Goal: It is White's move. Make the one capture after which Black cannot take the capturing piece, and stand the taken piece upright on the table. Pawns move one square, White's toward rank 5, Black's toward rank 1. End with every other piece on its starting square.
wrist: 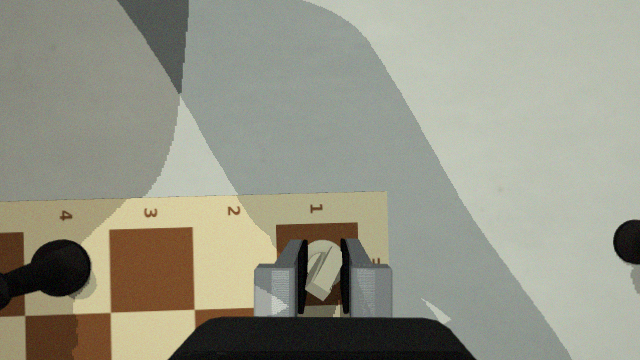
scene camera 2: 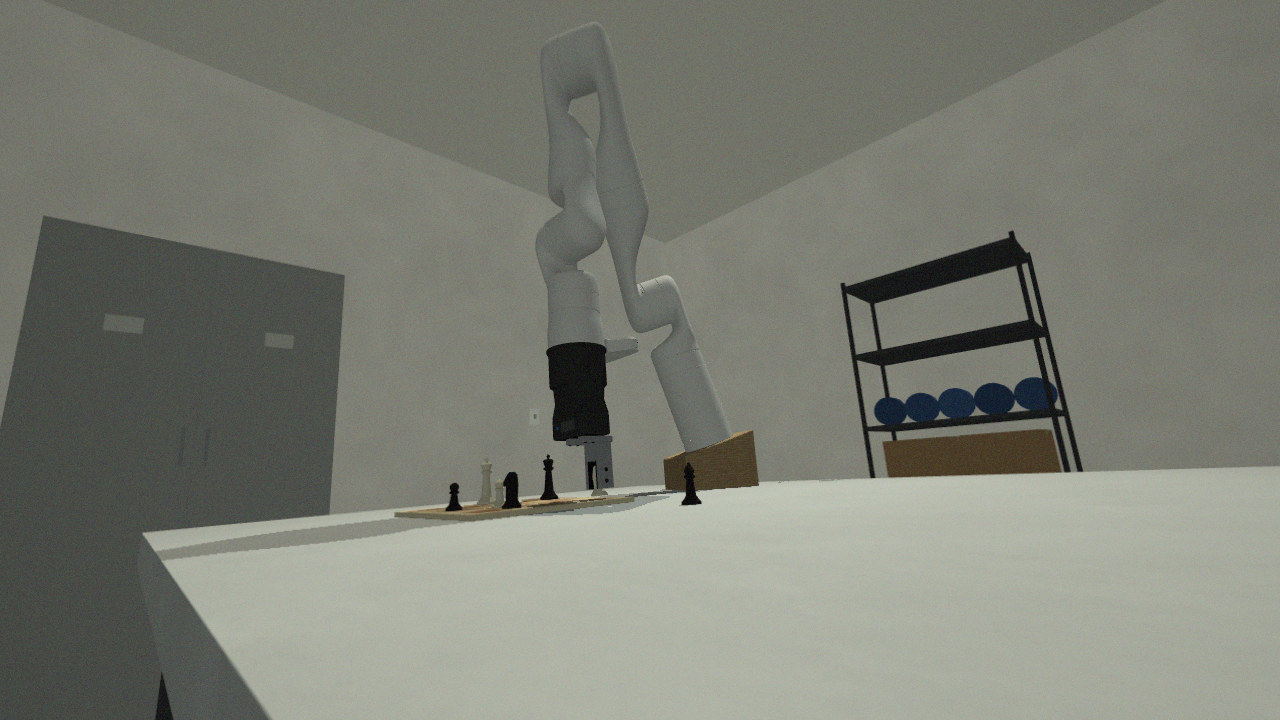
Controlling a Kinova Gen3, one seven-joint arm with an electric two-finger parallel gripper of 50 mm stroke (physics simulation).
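Where they show: gripper, fingertip midpoint: (wrist: 323, 264) (scene camera 2: 600, 488); arm's base at its link origin: (scene camera 2: 709, 443).
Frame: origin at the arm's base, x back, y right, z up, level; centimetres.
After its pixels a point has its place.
Observation:
My gripper (scene camera 2: 598, 484) {y -1.6, x -33.9, z -6.0 cm} (wrist: 323, 264) {y -1.6, x -33.9, z -6.0 cm} is shut on a white knight (scene camera 2: 598, 492) {y -2.1, x -34.7, z -6.4 cm} (wrist: 325, 275) {y -1.6, x -33.7, z -3.1 cm}, which is upright at square E1, its base at or just above the board (scene camera 2: 429, 514) {y 9.2, x -50.8, z -7.4 cm} (wrist: 372, 210) {y -4.4, x -32.2, z -7.3 cm}. A black king (scene camera 2: 548, 479) {y 9.7, x -31.9, z -4.5 cm} (wrist: 61, 267) {y 9.3, x -31.4, z -6.1 cm} stands at E4. In the scene view, a black knight (scene camera 2: 511, 491) {y 1.1, x -46.0, z -5.4 cm}, a black pawn (scene camera 2: 453, 497) {y 9.1, x -47.9, z -5.8 cm}, a white king (scene camera 2: 486, 483) {y 14.9, x -38.6, z -4.5 cm} and a white pawn (scene camera 2: 499, 491) {y 4.7, x -44.7, z -5.4 cm} stand on the board. A black bishop (scene camera 2: 689, 486) {y -16.7, x -37.1, z -6.0 cm} stands upright on the table, off the board; part of it shows in the wrist view (wrist: 631, 242) {y -15.9, x -36.4, z -7.2 cm}. Any gap under the knight is hidden.
The white table (scene camera 2: 716, 608) {y -37.7, x -72.1, z -7.9 cm} (wrist: 550, 100) {y -14.1, x -29.1, z -7.9 cm} extends around the board. The arm's wooden base block (scene camera 2: 716, 467) {y -3.6, x -5.1, z -4.3 cm} is behind the bishop. A black shelf rack (scene camera 2: 948, 342) with blue balls (scene camera 2: 955, 402) stands at the back right, and a grey cabinet (scene camera 2: 179, 385) at the left.

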